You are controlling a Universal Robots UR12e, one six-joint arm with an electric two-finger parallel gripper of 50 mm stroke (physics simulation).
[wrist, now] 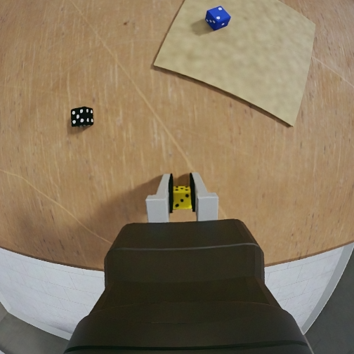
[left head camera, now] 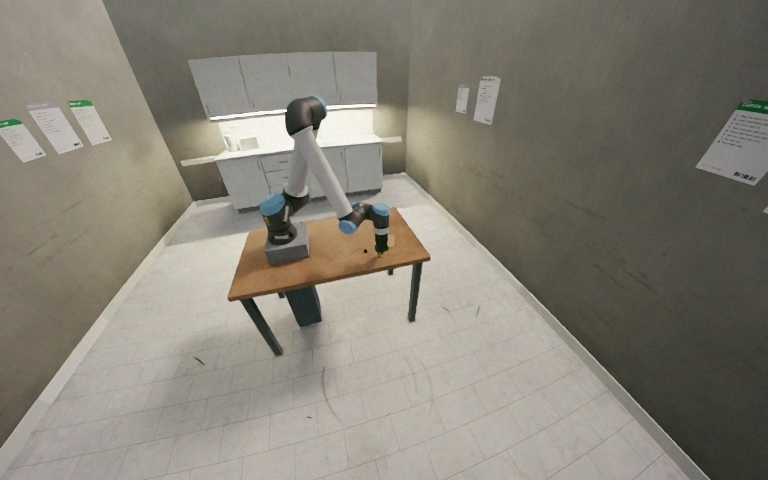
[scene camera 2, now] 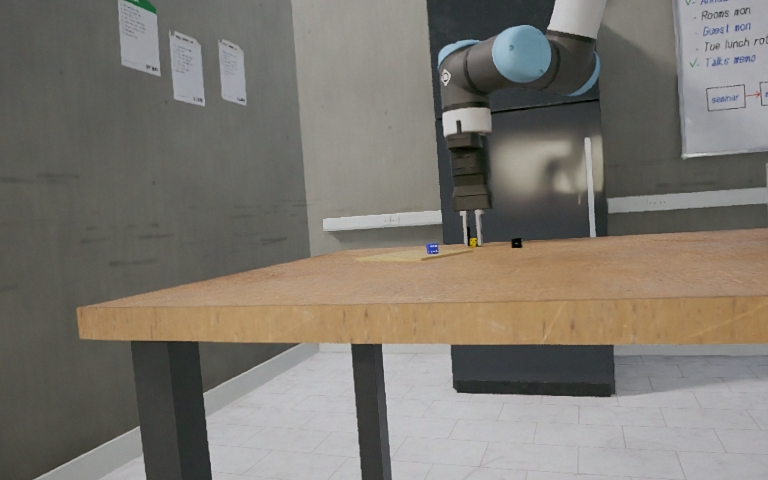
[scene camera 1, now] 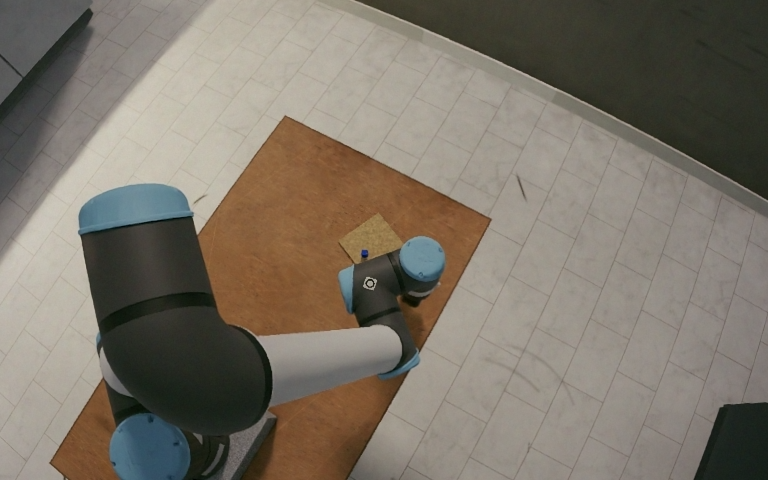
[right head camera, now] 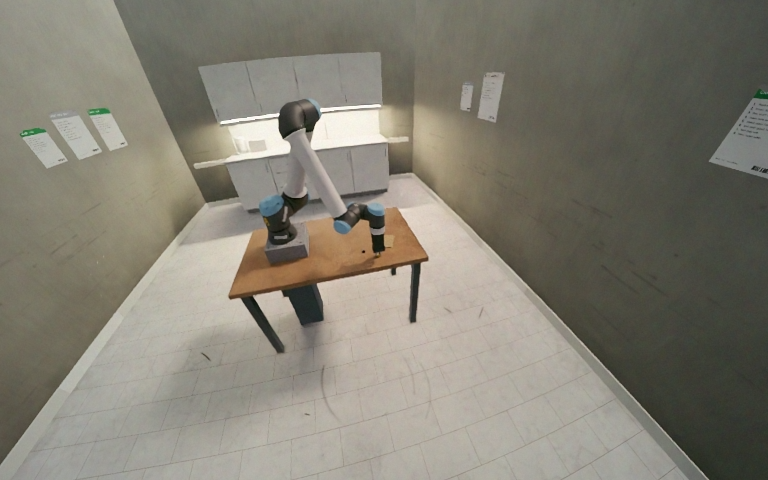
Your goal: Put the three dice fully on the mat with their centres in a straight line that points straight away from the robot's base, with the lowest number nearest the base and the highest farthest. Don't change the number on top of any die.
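Seen in the pictures: gripper, fingertip midpoint: point(left head camera: 380, 255) point(scene camera 2: 473, 245) point(right head camera: 378, 255); arm's base, origin of the base link: point(left head camera: 283, 235) point(right head camera: 283, 235).
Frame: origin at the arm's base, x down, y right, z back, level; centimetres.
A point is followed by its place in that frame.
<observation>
My gripper point(wrist: 181, 184) point(scene camera 2: 472, 243) @(x 11.2, y 26.7, z -59.1 cm) points down at the table and is shut on the yellow die point(wrist: 182, 198) point(scene camera 2: 473, 242) @(x 10.6, y 26.9, z -59.2 cm), one finger on each side of it, at table height. The blue die point(wrist: 218, 18) point(scene camera 2: 432, 248) @(x 10.2, y 10.8, z -63.2 cm) point(scene camera 1: 364, 253) @(x 9.5, y 11.8, z -63.2 cm) sits on the tan square mat point(wrist: 250, 55) point(scene camera 2: 390, 256) @(x 11.1, y 9.6, z -70.0 cm) point(scene camera 1: 370, 229) @(x 11.1, y 9.5, z -70.5 cm), near one edge; its top seems to show two. The black die point(wrist: 82, 116) point(scene camera 2: 516, 242) @(x 10.5, y 18.9, z -50.6 cm) point(left head camera: 365, 250) @(x 9.9, y 20.1, z -50.7 cm) point(right head camera: 363, 251) @(x 10.5, y 20.5, z -50.7 cm) sits on the bare table, off the mat; its exact top number is hard to tell. The arm hides the yellow and black dice in scene camera 1.
The wooden table point(scene camera 1: 294, 169) @(x 11.5, y -19.7, z -76.6 cm) point(scene camera 2: 339, 283) @(x 11.5, y -19.4, z -67.1 cm) point(wrist: 45, 165) carries the robot's base on a grey block point(left head camera: 287, 251) @(x 4.0, y 12.9, z -2.2 cm) point(right head camera: 287, 251) @(x 4.3, y 12.9, z -2.6 cm) at its other end. The table's long edge runs close behind the gripper in the wrist view. Kitchen cabinets point(left head camera: 351, 164) stand beyond the table.
</observation>
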